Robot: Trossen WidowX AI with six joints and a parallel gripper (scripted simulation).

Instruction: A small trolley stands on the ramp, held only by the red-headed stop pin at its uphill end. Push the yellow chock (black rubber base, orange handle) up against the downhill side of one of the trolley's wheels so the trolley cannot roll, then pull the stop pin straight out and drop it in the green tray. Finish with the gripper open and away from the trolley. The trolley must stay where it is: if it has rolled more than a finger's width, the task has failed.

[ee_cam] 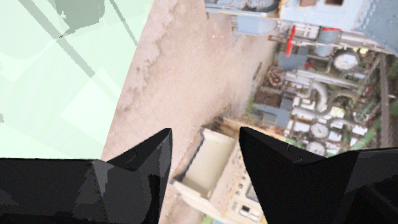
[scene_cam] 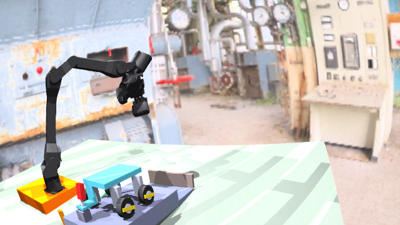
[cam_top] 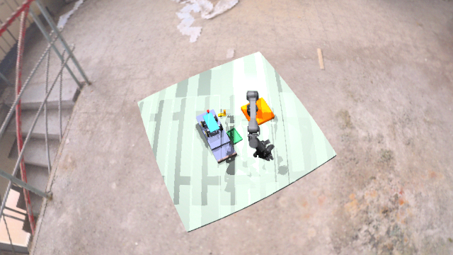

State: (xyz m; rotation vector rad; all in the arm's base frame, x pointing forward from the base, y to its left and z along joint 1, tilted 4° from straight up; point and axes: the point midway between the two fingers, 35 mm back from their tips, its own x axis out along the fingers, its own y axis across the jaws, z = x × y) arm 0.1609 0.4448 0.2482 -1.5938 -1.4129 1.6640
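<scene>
Now: gripper tip 62 cm to the left of the yellow chock, 22 cm above it and 4 cm short of it. The rest, counted from my gripper tip: trolley 52 cm to the right, 18 cm ahead, 12 cm below; brown end wall 26 cm to the right, 21 cm below, 20 cm ahead; grey-blue ramp 52 cm to the right, 19 cm below, 18 cm ahead.
</scene>
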